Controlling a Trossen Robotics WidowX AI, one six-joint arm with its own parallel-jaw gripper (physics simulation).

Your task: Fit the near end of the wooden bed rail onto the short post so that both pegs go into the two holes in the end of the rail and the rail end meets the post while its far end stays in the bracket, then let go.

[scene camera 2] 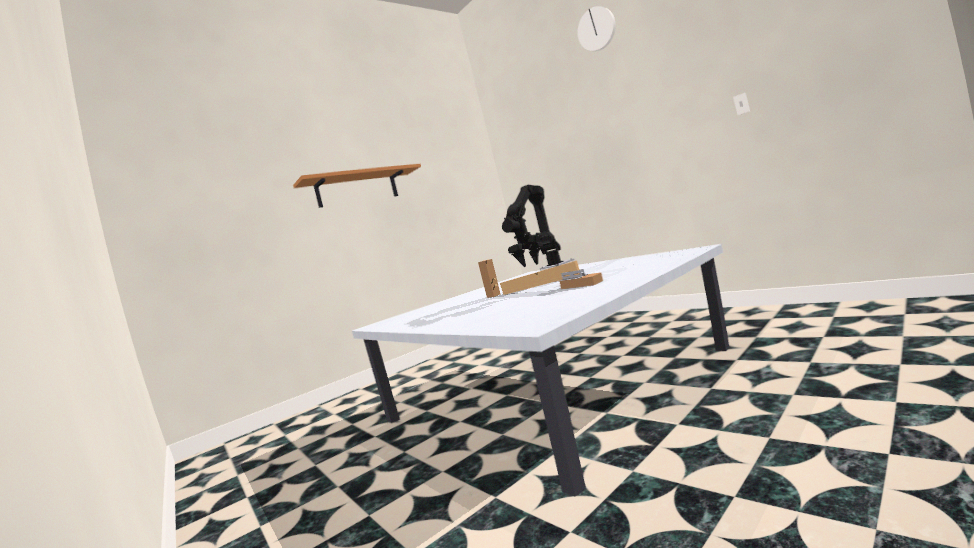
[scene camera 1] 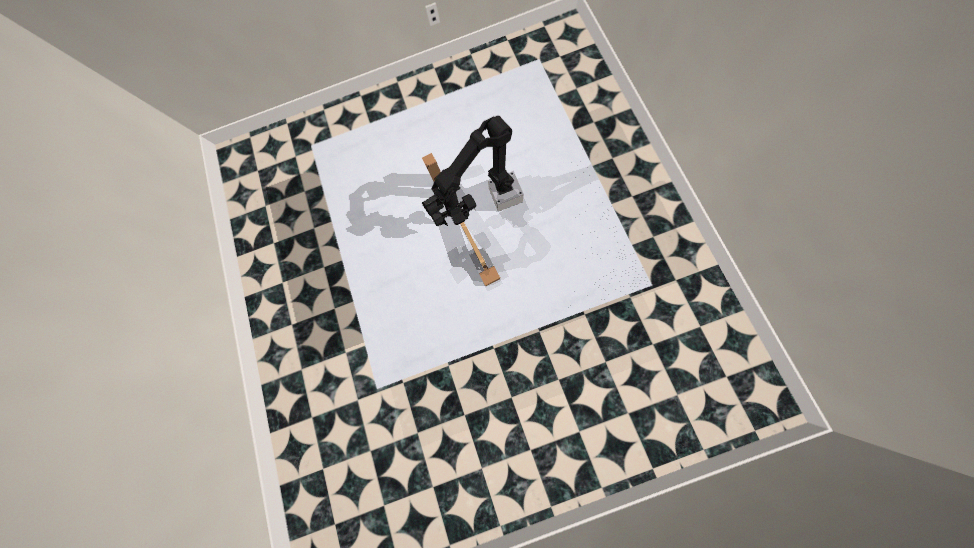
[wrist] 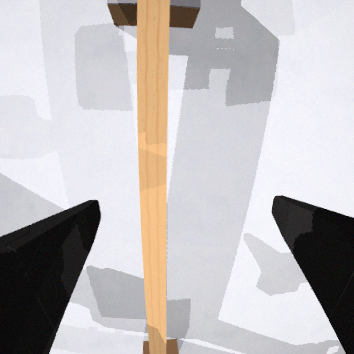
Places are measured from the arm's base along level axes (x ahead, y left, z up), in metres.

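Pixels of known places: gripper, fingertip midpoint: (scene camera 2: 531, 265) (wrist: 187, 206); arm's base at its link origin: (scene camera 2: 555, 263) (scene camera 1: 503, 186).
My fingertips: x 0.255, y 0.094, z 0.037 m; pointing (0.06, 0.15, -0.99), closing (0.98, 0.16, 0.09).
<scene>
Ahead of a thing's pixels: the offset from my fingertips to its top centre. "spot": to the spot under its first point. Level surfaces: height alone.
The wooden rail (scene camera 1: 472, 242) (scene camera 2: 534, 278) (wrist: 153, 225) stands on edge on the table. In scene camera 2, its left end is low beside the upright brown post @[spot: 0.021 m ahead, 0.281 m right, 0.063 m up] (scene camera 1: 429, 159) (scene camera 2: 486, 277), with a narrow gap visible between them. Dark marks show low on the post; pegs and holes are too small to tell. The rail's other end is at the grey bracket (scene camera 2: 573, 274) by the low brown block @[0.047 m back, 0.218 m left, 0.082 m down] (scene camera 1: 489, 276) (scene camera 2: 587, 280). My gripper (scene camera 1: 450, 216) (scene camera 2: 527, 263) (wrist: 187, 206) is open and empty above the rail's middle part. In the wrist view, its fingers are on either side of the rail.
The white table @[0.117 m down] (scene camera 1: 401, 320) (scene camera 2: 469, 323) carries the rail parts and the arm's base (scene camera 1: 507, 197). In the wrist view, brown pieces show beside the rail at the top and bottom edges. A wall shelf (scene camera 2: 357, 175) is far behind the table.
</scene>
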